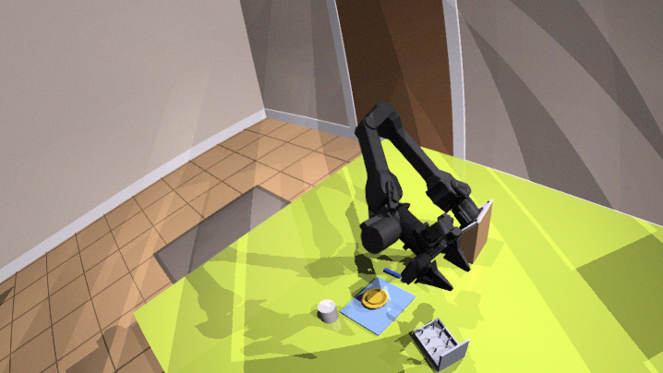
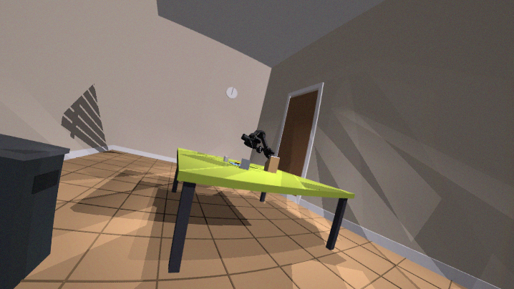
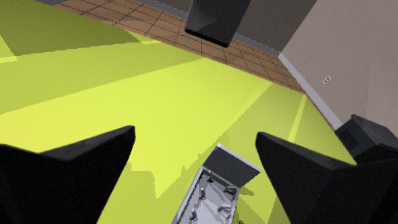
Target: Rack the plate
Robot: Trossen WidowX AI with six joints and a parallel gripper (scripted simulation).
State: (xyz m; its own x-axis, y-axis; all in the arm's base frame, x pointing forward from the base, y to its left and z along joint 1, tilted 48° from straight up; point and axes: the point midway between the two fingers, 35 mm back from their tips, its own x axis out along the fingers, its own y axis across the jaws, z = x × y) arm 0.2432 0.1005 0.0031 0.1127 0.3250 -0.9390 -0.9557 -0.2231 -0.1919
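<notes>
The yellow plate is 210 mm to the right of my gripper tip, 160 mm below it and 50 mm ahead of it. Round my gripper tip: light blue mat 200 mm to the right, 170 mm below, 50 mm ahead; then white cup 280 mm to the right, 150 mm below, 150 mm ahead; then grey dish rack 150 mm below, 70 mm ahead.
</notes>
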